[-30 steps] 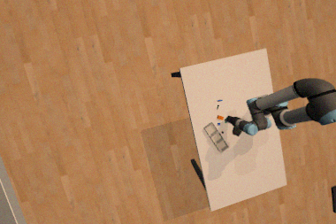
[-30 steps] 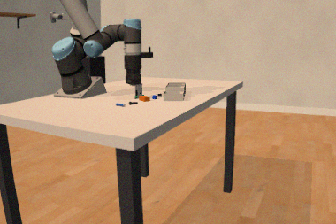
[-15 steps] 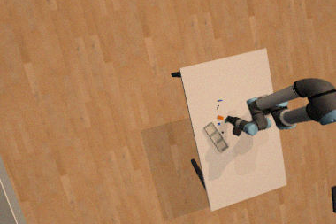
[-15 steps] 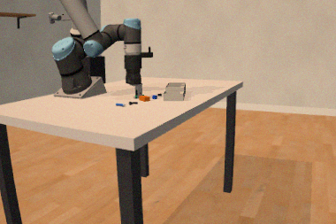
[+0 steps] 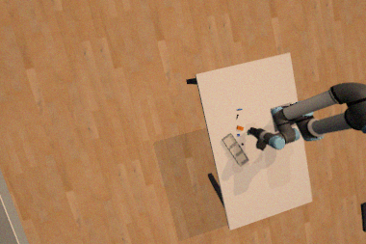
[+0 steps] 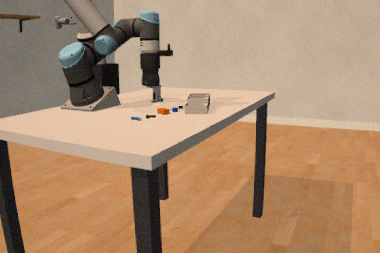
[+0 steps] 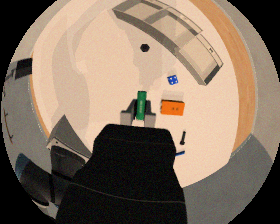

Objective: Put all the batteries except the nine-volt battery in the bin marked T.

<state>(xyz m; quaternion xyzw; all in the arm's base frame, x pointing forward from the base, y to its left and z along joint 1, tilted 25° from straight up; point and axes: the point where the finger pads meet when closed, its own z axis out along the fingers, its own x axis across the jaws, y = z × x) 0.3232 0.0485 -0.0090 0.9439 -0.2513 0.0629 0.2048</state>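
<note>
My gripper is now 120 mm to the right of the grey bin, 120 mm short of it and 30 mm above it. Also, from my hand: orange block: 50 mm below, 40 mm ahead, 30 mm to the right; green piece: 10 mm below; black screw: 130 mm to the right, 50 mm below, 50 mm ahead.
</note>
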